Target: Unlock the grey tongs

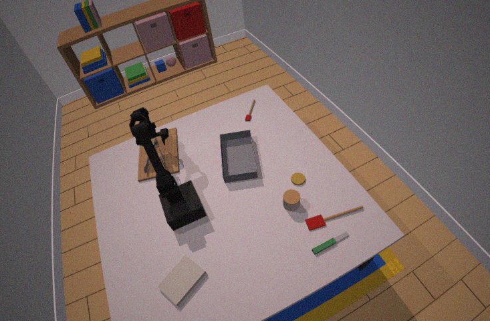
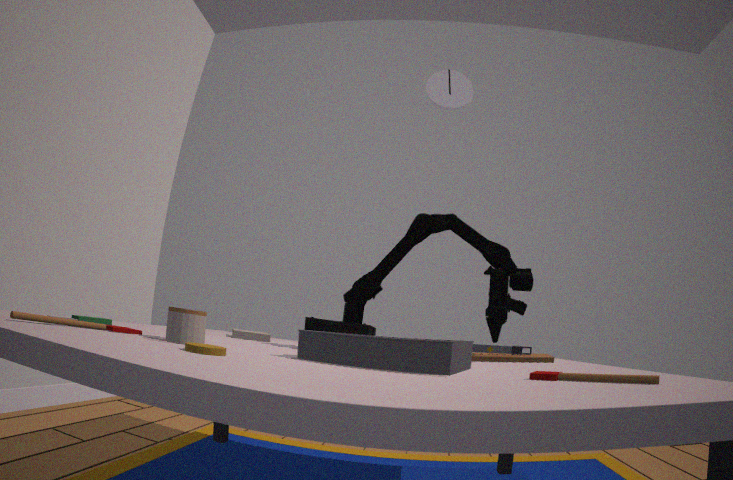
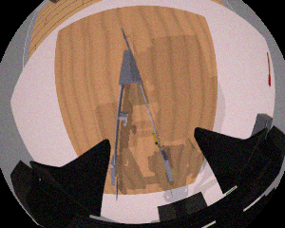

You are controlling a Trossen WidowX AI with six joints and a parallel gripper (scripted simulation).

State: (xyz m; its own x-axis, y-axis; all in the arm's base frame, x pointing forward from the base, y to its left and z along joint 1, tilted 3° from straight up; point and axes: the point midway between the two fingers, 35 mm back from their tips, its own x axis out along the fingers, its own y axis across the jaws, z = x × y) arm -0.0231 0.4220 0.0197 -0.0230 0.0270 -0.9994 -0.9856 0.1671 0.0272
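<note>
Now: gripper tip 10 mm past the wooden board, 10 mm to the left of it and 40 mm above it. From my gripper tip the other things lie so: beige block (60 mm behind, 790 mm to the right, 40 mm below); grey roasting tin (400 mm ahead, 270 mm to the right, 20 mm below); yellow disc (630 mm ahead, 540 mm to the right, 40 mm below).
</note>
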